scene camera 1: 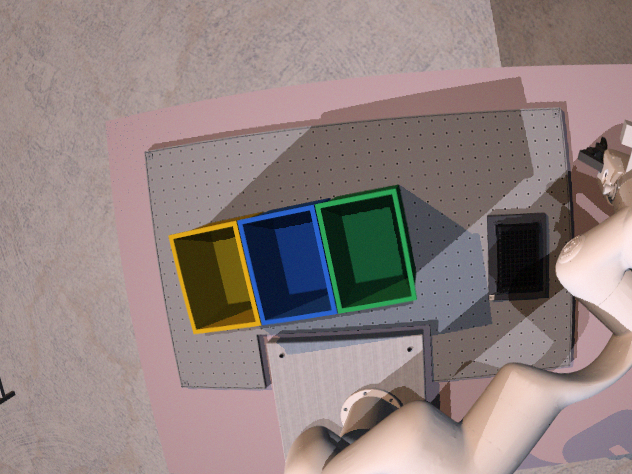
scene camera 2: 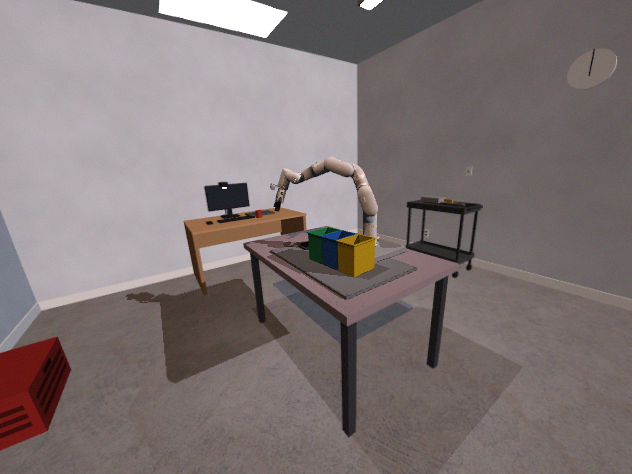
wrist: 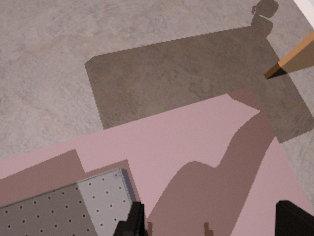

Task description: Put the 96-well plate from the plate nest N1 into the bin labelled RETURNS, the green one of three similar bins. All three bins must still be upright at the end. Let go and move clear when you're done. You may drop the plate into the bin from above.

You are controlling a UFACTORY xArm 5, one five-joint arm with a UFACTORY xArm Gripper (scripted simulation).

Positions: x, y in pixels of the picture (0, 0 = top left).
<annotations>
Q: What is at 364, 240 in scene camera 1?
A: A green bin.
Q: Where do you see a yellow bin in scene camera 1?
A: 211, 264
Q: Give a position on a yellow bin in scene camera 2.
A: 356, 254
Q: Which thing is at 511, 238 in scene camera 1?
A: A black 96-well plate.
</annotations>
